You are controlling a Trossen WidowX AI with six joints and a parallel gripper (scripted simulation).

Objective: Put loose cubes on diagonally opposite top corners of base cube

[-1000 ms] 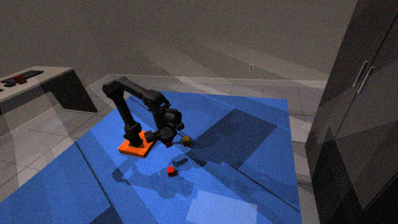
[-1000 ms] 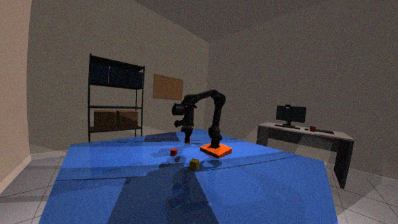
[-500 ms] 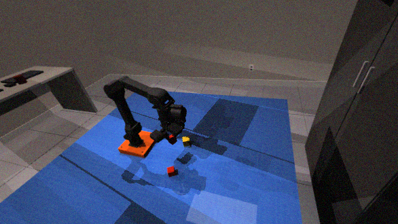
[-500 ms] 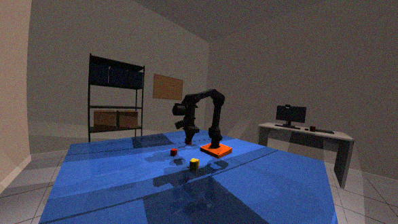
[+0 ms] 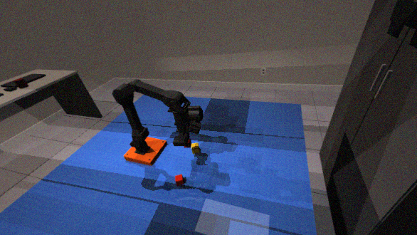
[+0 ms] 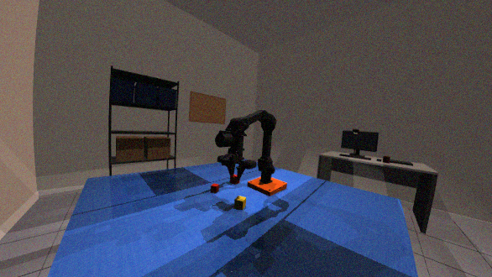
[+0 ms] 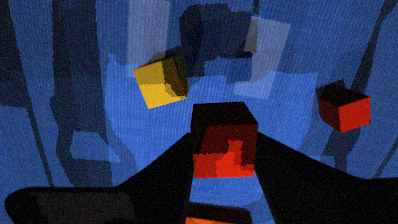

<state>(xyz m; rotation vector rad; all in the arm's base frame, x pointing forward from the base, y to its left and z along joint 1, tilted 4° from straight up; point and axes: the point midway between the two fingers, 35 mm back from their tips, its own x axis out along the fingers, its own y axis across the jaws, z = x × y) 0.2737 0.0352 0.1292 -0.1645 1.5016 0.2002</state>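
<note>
Right now my gripper tip is 10 mm short of the yellow cube, 50 mm to the right of it and 90 mm above it.
</note>
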